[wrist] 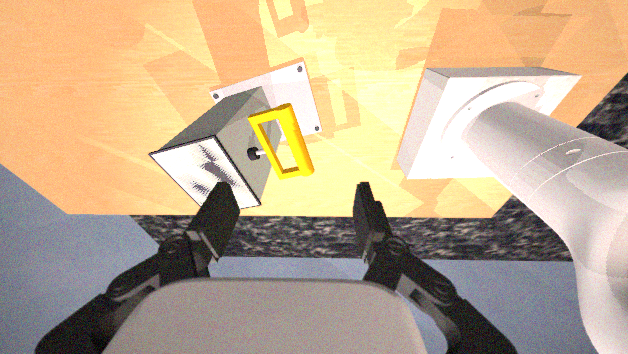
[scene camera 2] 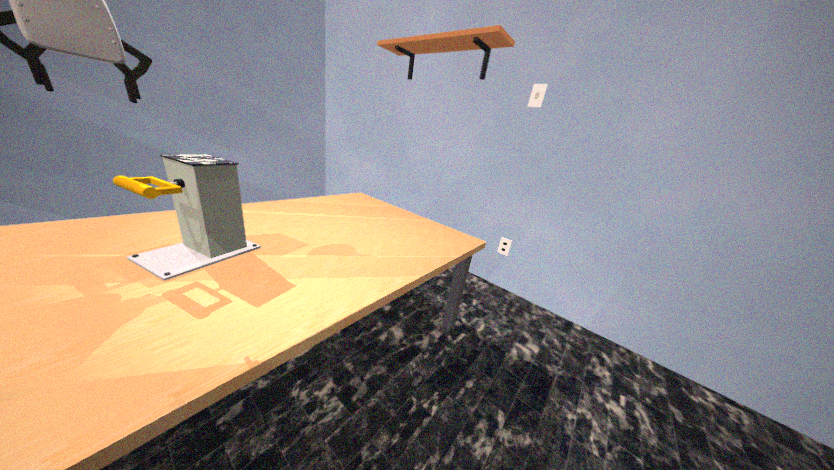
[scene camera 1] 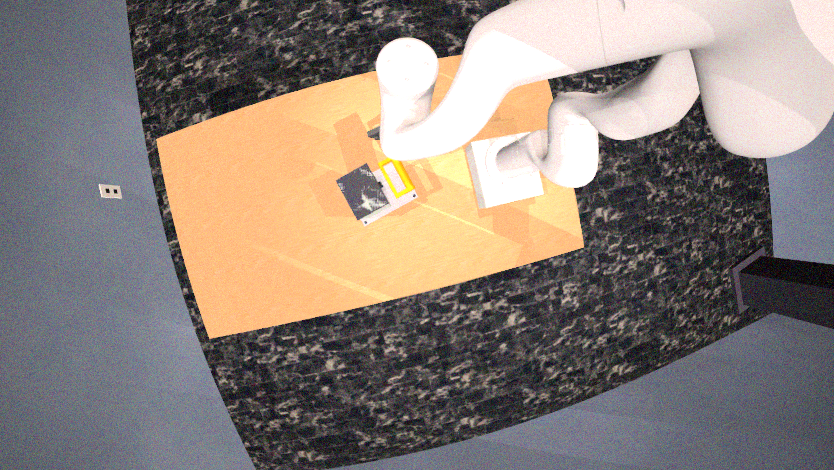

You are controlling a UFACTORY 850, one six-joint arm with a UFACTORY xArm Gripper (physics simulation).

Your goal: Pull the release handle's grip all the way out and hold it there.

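Note:
The release handle is a yellow rectangular loop with a thick grip bar (scene camera 1: 405, 177) (scene camera 2: 134, 185) (wrist: 298, 142). A short pale shaft (wrist: 262, 152) joins it to a black collar (wrist: 253, 153) on the side of a tall grey housing (scene camera 2: 224, 210) (wrist: 197, 120). The housing stands upright on a white base plate (scene camera 2: 157, 259) (wrist: 302, 95). My gripper (scene camera 2: 90, 93) (wrist: 294, 196) is open and empty. In scene camera 2 it is above and to the left of the handle, apart from it. In scene camera 1 the arm hides most of the gripper; one dark finger part shows.
The housing stands on the wooden table (scene camera 1: 262, 204) (scene camera 2: 326, 221) (wrist: 125, 55). The arm's white base block (scene camera 1: 479, 189) (wrist: 425, 120) stands on the handle's side of the housing. The arm (scene camera 1: 525, 40) reaches over the table. A wall shelf (scene camera 2: 449, 42) is at the back.

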